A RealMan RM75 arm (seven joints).
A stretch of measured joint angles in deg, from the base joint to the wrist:
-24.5 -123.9 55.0 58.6 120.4 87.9 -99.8
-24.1 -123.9 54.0 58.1 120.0 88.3 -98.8
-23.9 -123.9 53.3 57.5 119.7 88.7 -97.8
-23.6 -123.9 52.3 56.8 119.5 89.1 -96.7
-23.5 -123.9 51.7 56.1 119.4 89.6 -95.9
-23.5 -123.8 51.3 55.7 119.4 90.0 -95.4
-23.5 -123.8 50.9 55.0 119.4 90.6 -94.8
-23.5 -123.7 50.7 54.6 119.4 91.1 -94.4
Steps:
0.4 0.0 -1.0 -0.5 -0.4 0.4 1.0
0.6 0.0 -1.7 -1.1 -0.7 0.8 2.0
0.9 0.0 -2.7 -1.8 -0.9 1.2 3.1
1.0 0.0 -3.3 -2.5 -1.0 1.7 3.9
1.0 0.1 -3.7 -2.9 -1.0 2.1 4.4
1.0 0.1 -4.1 -3.6 -1.0 2.7 5.0
1.0 0.2 -4.3 -4.0 -1.0 3.2 5.4

